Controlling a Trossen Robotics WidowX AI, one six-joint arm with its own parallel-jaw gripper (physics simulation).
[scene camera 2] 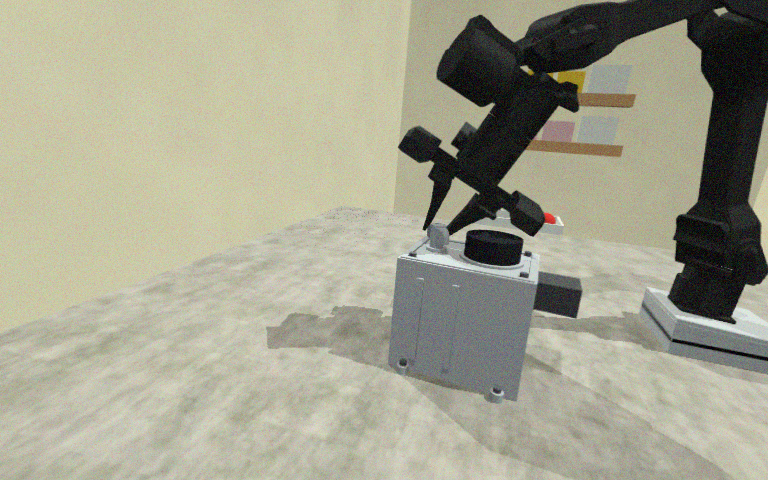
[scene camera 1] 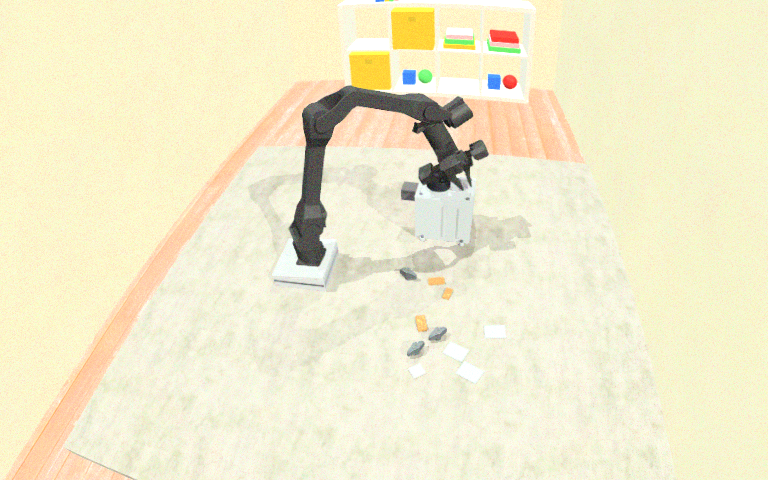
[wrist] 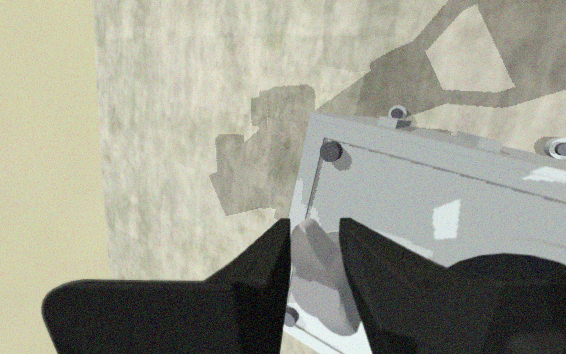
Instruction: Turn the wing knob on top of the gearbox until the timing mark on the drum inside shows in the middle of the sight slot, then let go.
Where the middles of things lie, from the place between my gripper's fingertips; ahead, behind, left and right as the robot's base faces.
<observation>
The grey wing knob (wrist: 320, 287) lies 2 cm to the left of my hand, 2 cm below it and 1 cm behind it.
</observation>
